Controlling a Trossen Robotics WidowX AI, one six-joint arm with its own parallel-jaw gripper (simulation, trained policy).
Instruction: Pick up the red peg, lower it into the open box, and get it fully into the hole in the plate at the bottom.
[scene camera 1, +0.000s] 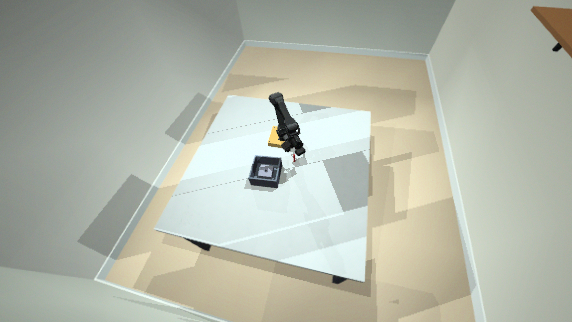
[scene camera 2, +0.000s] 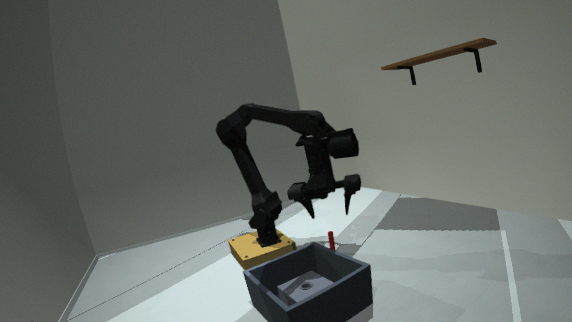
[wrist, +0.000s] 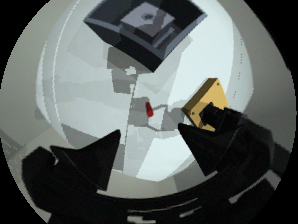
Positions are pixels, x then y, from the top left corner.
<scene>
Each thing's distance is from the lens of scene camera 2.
my gripper (scene camera 2: 330, 216): 76 cm
light grey plate (scene camera 2: 299, 288): 59 cm
</scene>
